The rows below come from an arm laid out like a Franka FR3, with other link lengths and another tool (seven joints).
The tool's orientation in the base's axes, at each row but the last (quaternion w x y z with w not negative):
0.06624, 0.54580, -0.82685, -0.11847
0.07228, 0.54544, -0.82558, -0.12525
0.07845, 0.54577, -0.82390, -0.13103
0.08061, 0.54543, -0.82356, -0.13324
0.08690, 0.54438, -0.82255, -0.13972
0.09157, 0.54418, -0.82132, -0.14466
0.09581, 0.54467, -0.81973, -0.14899
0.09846, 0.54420, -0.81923, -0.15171
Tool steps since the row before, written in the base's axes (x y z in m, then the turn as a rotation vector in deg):
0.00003, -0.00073, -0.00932, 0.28, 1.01, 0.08
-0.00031, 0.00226, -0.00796, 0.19, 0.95, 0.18
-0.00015, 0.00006, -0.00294, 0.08, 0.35, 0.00
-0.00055, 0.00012, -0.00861, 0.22, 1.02, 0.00
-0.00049, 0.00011, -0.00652, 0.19, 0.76, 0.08
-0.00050, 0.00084, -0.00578, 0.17, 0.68, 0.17
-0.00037, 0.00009, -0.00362, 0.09, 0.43, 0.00
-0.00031, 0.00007, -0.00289, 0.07, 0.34, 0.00
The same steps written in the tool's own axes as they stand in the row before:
0.00084, -0.00280, 0.00888, -1.04, 0.15, -0.02
-0.00182, -0.00116, 0.00800, -0.95, 0.24, -0.10
0.00004, -0.00073, 0.00285, -0.35, 0.06, 0.02
0.00021, -0.00212, 0.00836, -1.02, 0.18, 0.07
0.00015, -0.00165, 0.00633, -0.77, 0.14, -0.03
-0.00054, -0.00121, 0.00571, -0.69, 0.16, -0.12
0.00008, -0.00091, 0.00352, -0.43, 0.08, 0.03
0.00007, -0.00074, 0.00281, -0.34, 0.06, 0.03

